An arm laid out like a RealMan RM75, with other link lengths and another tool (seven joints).
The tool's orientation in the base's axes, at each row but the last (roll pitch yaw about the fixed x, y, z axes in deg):
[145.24, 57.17, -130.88]
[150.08, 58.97, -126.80]
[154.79, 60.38, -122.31]
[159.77, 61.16, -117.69]
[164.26, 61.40, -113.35]
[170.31, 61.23, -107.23]
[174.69, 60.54, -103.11]
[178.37, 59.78, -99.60]
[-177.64, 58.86, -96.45]
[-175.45, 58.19, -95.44]
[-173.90, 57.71, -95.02]
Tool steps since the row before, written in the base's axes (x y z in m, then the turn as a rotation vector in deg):
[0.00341, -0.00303, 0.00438, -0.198, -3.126, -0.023]
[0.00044, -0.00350, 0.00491, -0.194, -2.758, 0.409]
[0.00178, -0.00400, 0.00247, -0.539, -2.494, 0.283]
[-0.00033, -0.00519, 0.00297, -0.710, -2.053, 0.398]
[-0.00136, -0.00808, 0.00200, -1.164, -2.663, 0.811]
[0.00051, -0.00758, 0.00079, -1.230, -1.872, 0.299]
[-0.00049, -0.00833, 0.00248, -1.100, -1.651, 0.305]
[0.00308, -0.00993, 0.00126, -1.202, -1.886, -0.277]
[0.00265, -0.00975, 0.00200, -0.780, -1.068, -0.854]
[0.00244, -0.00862, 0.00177, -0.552, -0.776, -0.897]
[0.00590, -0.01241, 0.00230, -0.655, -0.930, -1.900]
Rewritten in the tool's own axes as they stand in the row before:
[-0.00365, -0.00237, -0.00459, 1.371, -0.371, -2.792]
[-0.00290, 0.00023, -0.00530, 0.848, -0.199, -2.656]
[-0.00095, -0.00188, -0.00457, 0.938, 0.153, -2.385]
[-0.00031, -0.00005, -0.00598, 0.687, 0.412, -2.058]
[0.00205, 0.00027, -0.00818, 0.679, 0.810, -2.826]
[0.00272, -0.00158, -0.00696, 0.774, 0.953, -1.897]
[0.00189, -0.00063, -0.00848, 0.648, 0.857, -1.695]
[0.00358, -0.00444, -0.00878, 1.276, 0.917, -1.615]
[0.00314, -0.00410, -0.00891, 1.325, 0.632, -0.568]
[0.00290, -0.00387, -0.00775, 1.197, 0.456, -0.265]
[0.00438, -0.00812, -0.01044, 2.132, 0.587, 0.122]

